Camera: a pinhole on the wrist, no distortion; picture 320 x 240 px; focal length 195.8 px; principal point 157.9 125.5 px. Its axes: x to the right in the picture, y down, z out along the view. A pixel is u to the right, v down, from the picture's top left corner.
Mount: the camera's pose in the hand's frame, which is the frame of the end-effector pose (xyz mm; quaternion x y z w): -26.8 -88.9 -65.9 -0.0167 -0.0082 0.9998 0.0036
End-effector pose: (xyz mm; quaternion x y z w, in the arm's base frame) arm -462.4 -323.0 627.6 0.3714 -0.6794 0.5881 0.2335
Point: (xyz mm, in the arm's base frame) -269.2 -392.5 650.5
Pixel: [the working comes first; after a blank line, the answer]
In the camera's frame: 53.1 76.1 155.2

225 222
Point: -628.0 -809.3 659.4
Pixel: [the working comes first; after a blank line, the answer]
In the camera's frame: -280.1 -192.6 500.6

48 50
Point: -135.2 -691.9 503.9
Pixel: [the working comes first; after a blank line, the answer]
In the camera's frame: 165.7 93.8 495.9

223 163
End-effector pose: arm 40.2 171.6 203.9 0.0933 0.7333 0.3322 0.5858
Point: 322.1 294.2 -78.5
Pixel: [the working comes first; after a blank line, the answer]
In the camera's frame: -246.5 49.1 391.0

34 150
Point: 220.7 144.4 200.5
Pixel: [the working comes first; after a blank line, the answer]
In the camera's frame: 31.0 -24.0 223.0

185 104
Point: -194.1 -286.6 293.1
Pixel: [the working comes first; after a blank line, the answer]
In the camera's frame: 225.8 154.8 -321.5

behind the camera
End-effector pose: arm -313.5 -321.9 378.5 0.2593 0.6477 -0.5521 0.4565
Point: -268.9 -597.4 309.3
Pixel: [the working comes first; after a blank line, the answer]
In the camera's frame: -124.5 -95.4 334.4

85 70
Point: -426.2 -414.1 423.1
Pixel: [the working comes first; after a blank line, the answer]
In the camera's frame: -58.1 48.3 119.4

63 205
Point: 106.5 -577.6 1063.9
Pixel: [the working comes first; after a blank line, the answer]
In the camera's frame: 705.0 -50.9 478.6

outside the picture
